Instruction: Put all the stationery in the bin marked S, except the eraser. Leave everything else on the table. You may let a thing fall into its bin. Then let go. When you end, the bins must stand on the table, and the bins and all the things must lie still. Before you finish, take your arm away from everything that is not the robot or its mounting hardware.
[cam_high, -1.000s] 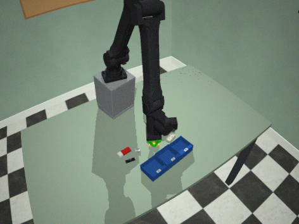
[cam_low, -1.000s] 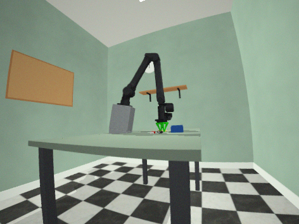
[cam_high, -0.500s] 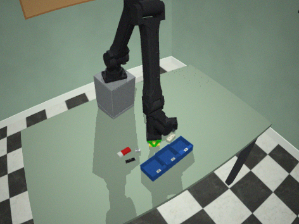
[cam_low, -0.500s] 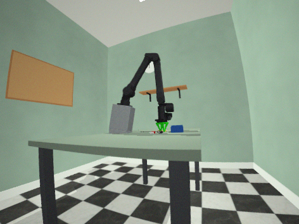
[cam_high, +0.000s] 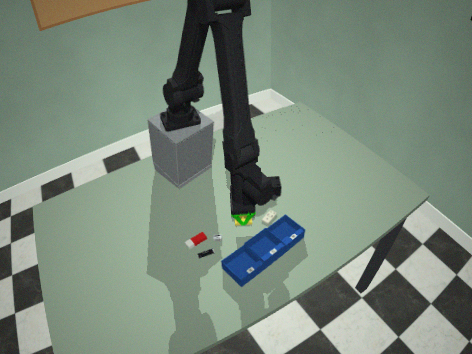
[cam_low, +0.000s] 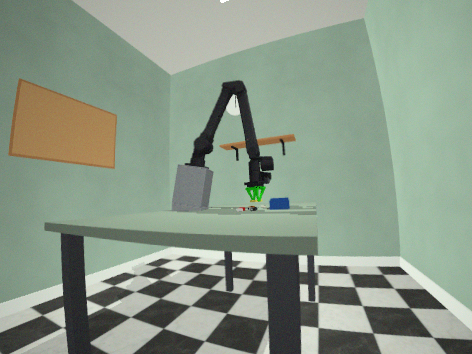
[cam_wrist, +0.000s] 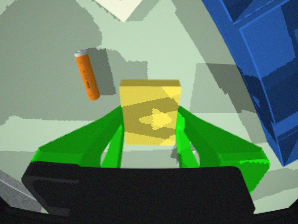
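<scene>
Now: hand 120 mm short of the blue bin row, 20 mm above it and 10 mm to the right of it. The rest, counted from my hand: orange pen-like item 40 mm below, 40 mm behind, 30 mm to the left; yellow pad right at my hand; white domino 90 mm to the left, 40 mm below.
</scene>
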